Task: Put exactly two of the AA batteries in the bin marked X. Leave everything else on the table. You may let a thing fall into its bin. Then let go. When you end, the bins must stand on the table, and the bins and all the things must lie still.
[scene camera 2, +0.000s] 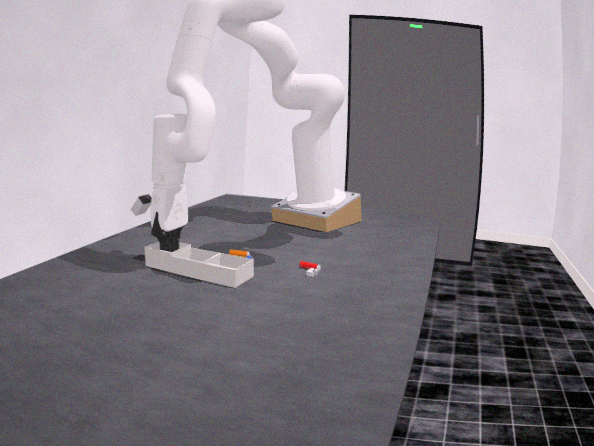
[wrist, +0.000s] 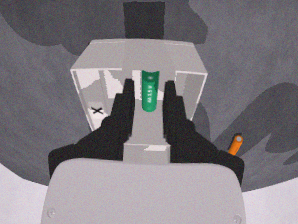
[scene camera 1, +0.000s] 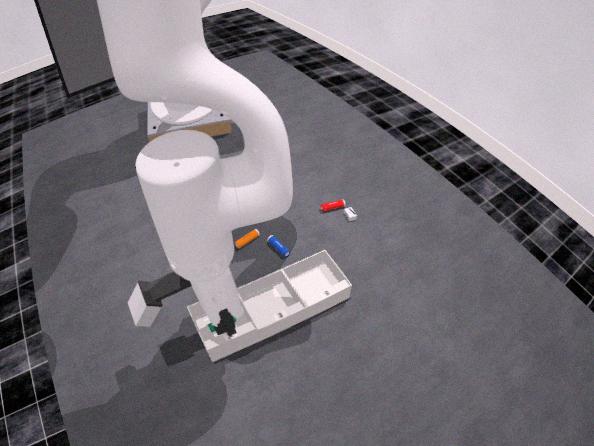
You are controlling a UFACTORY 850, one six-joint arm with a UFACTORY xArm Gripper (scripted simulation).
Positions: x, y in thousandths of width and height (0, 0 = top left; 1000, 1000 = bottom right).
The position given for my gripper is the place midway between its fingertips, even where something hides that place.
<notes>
In view: my gripper (scene camera 2: 285, 575).
My gripper also shows in the wrist view (wrist: 502, 413).
</notes>
